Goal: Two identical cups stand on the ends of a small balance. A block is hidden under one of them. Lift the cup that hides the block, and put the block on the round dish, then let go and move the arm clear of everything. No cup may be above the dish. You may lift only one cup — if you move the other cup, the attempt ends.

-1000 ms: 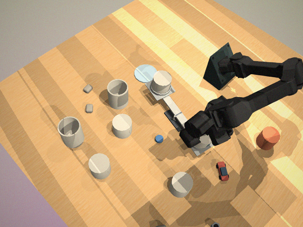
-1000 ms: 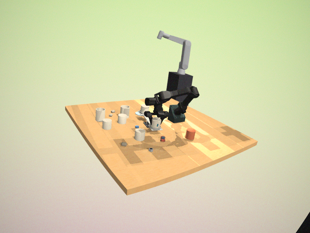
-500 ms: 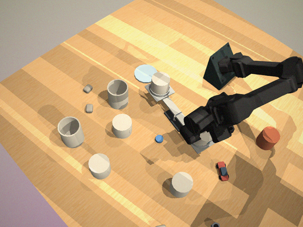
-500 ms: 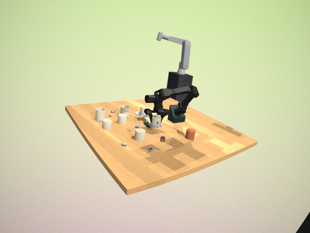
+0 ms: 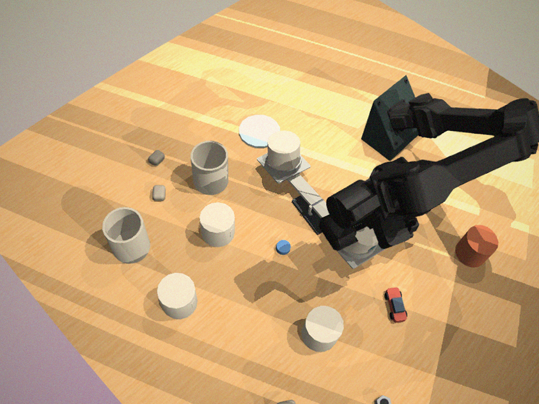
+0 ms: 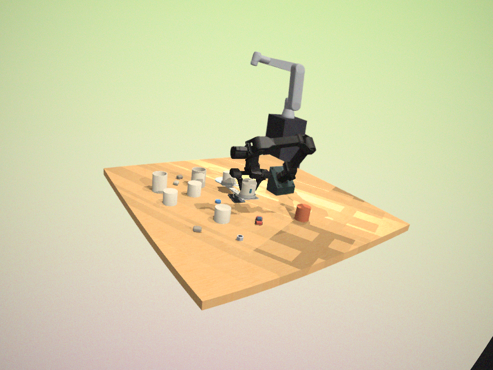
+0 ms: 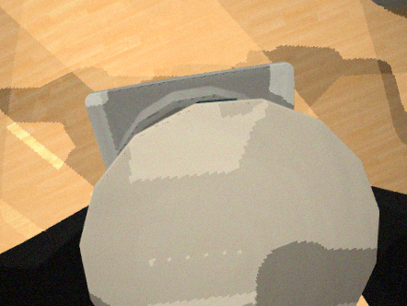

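The pale green block is 2 cm below my gripper tip. Also, from my gripper tip: grey balance (2 cm behind, 13 cm to the right, 6 cm below); then blue disc (9 cm ahead, 11 cm to the right, 9 cm below); then red toy car (1 cm ahead, 14 cm to the left, 9 cm below).
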